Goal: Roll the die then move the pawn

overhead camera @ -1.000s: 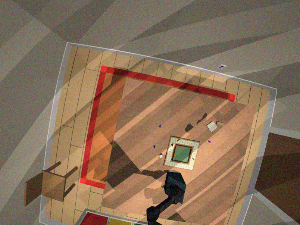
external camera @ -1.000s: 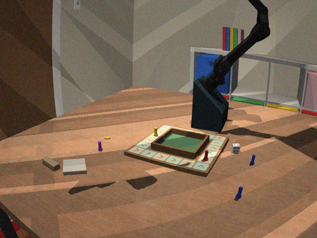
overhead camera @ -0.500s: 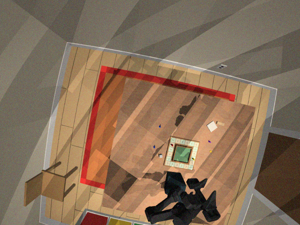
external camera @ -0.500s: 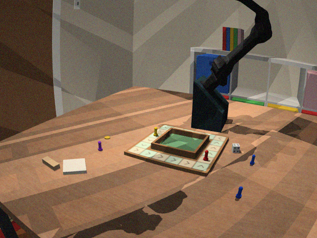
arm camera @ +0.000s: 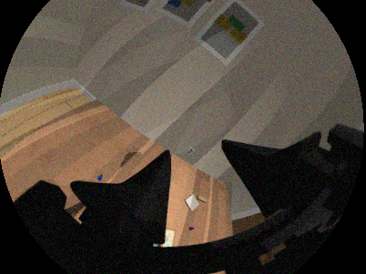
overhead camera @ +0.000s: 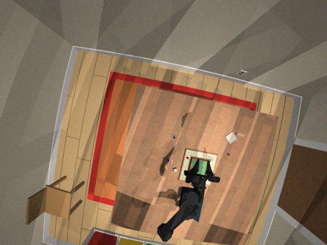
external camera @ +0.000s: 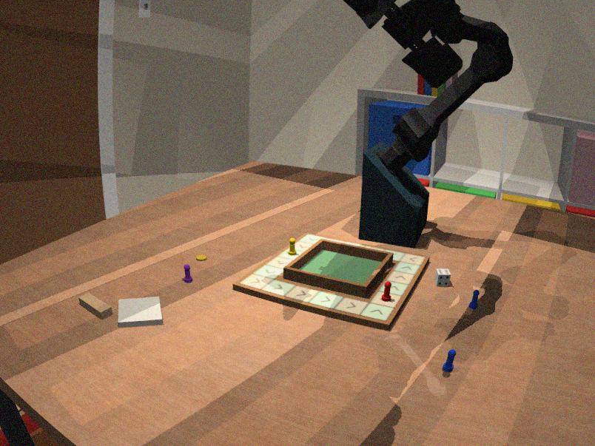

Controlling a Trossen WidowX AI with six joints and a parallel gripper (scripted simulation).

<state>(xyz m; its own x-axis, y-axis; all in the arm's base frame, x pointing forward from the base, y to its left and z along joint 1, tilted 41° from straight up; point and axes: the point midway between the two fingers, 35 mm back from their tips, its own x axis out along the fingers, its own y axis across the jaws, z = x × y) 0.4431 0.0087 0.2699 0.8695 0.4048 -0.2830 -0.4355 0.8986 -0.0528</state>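
Now: the white die 410 mm below my gripper tip, 250 mm behind it and 30 mm to the left of it. Round my gripper tip: yellow pawn: 400 mm below, 270 mm to the right, 180 mm behind; green tray: 420 mm below, 170 mm behind, 150 mm to the right; red pawn: 400 mm below, 120 mm behind, 30 mm to the right.
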